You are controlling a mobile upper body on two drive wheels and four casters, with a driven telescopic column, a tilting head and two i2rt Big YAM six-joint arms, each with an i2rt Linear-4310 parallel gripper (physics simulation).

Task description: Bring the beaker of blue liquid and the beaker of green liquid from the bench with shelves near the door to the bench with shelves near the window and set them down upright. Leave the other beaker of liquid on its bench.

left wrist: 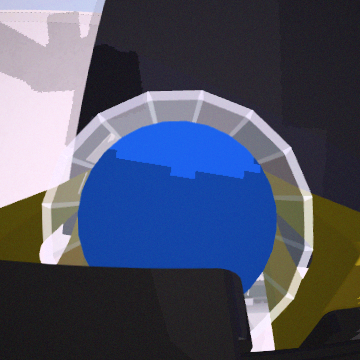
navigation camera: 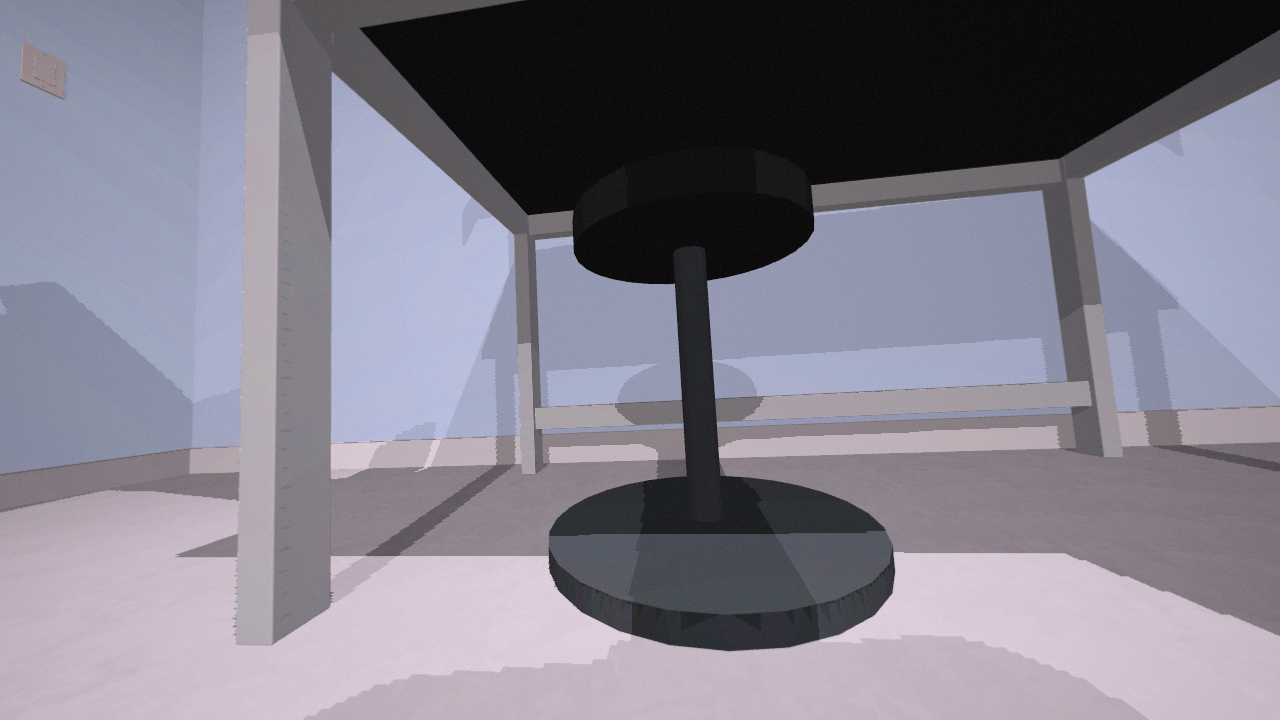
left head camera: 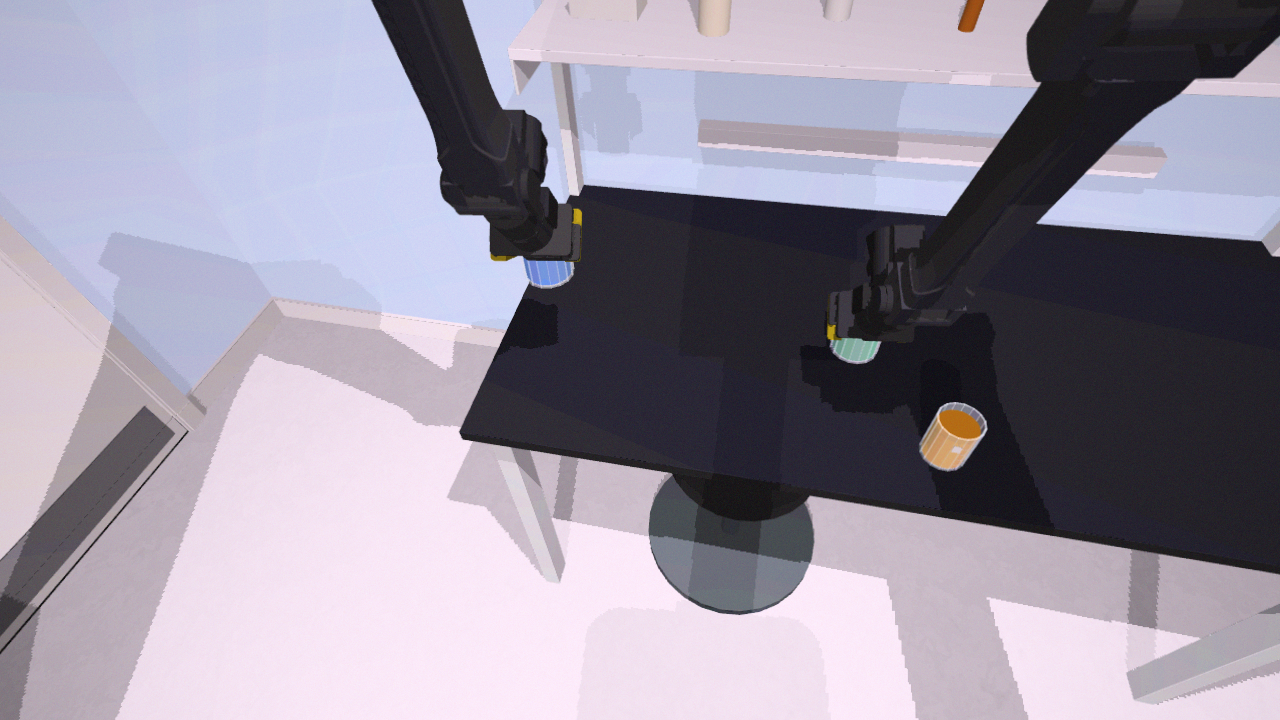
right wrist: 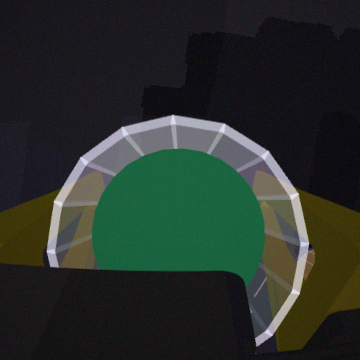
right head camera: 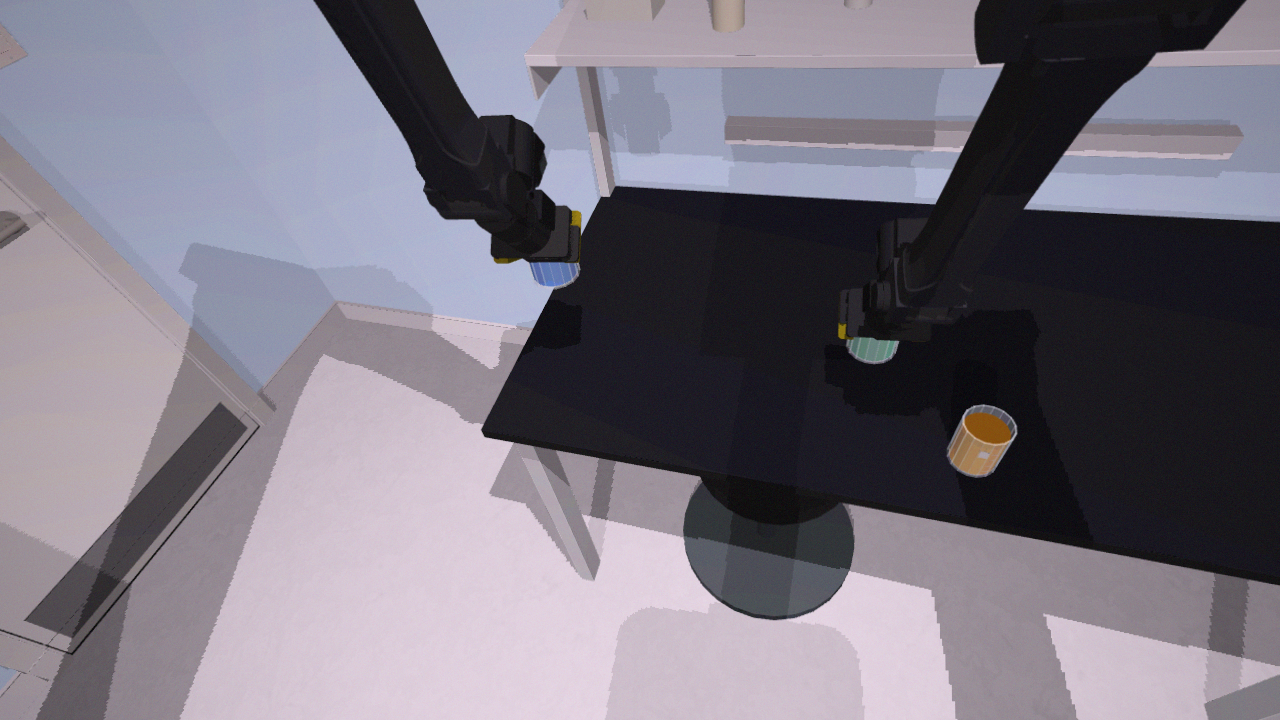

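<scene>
My left gripper is shut on the beaker of blue liquid, held upright above the left end of the black-topped bench. My right gripper is shut on the beaker of green liquid, held upright above the middle of the bench. Finger housings hide parts of both beakers. The other beaker, with orange liquid, stands upright on the bench near its front edge.
A shelf with a box and cylinders spans the bench's back. A round stool stands partly under the bench. A pale bench leg stands left of it. Walls meet at the left.
</scene>
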